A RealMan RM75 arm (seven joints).
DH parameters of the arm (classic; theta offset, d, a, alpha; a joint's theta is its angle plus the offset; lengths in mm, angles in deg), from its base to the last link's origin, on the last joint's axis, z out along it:
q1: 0 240.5 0 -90
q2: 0 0 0 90
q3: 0 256 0 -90
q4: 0 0 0 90
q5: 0 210 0 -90
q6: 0 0 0 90
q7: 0 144 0 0
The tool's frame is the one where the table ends.
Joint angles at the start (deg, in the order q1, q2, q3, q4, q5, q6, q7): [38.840 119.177 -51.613 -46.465 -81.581 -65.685 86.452]
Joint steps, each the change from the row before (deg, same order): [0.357 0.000 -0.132 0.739 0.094 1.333 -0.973]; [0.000 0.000 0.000 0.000 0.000 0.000 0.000]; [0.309 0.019 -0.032 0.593 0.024 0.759 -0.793]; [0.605 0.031 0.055 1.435 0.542 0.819 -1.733]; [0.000 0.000 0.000 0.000 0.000 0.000 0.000]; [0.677 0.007 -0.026 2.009 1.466 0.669 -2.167]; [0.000 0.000 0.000 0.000 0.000 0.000 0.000]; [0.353 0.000 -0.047 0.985 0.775 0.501 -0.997]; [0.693 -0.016 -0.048 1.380 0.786 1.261 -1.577]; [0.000 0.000 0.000 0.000 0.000 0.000 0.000]
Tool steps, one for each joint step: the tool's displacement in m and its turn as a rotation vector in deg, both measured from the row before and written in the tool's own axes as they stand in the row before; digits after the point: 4 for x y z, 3 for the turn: [0.0021 -0.0024 0.0021 1.038 0.283 -0.473]; [0.0000 0.0000 0.0000 0.000 0.000 0.000]; [0.0016 -0.0012 0.0017 0.546 0.212 -0.398]; [0.0030 -0.0010 0.0029 0.567 0.003 -0.481]; [0.0000 0.0000 0.0000 0.000 0.000 0.000]; [0.0034 -0.0005 0.0031 0.498 -0.478 -0.062]; [0.0000 0.0000 0.0000 0.000 0.000 0.000]; [0.0016 -0.0006 0.0017 0.401 -0.214 0.041]; [0.0023 -0.0017 0.0034 0.941 0.025 -0.367]; [0.0000 0.0000 0.0000 0.000 0.000 0.000]
